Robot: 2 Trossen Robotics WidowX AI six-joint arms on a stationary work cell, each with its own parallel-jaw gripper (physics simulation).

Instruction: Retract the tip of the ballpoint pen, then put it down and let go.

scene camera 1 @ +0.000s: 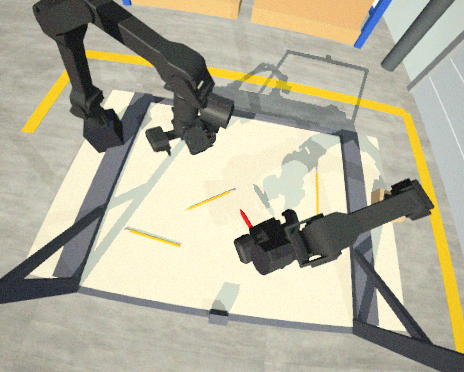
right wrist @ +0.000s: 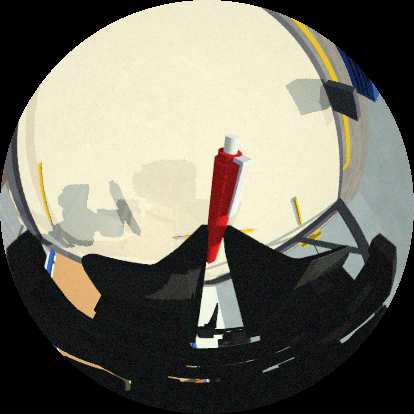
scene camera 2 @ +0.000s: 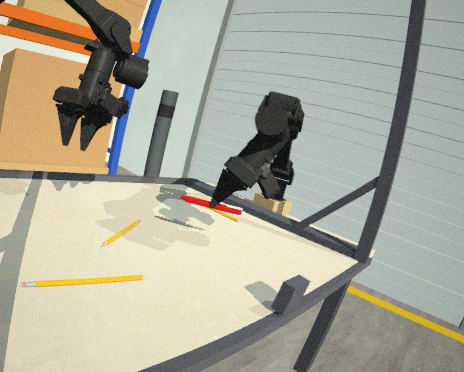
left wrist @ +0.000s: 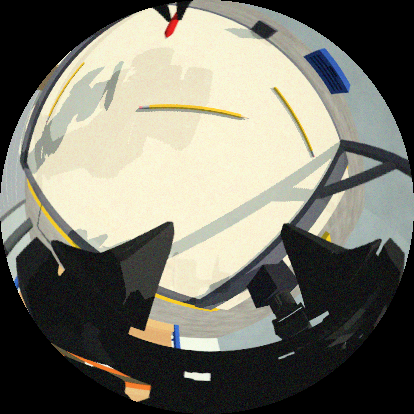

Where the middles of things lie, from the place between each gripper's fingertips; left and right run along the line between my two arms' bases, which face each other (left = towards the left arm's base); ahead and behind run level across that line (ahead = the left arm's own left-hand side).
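Labels:
The red ballpoint pen [right wrist: 227, 183] is right at my right hand. By its middle, the red ballpoint pen is nearer to my right hand than to my left hand.
My left hand is 60 mm above the red ballpoint pen, 160 mm past it and 250 mm to the left of it.

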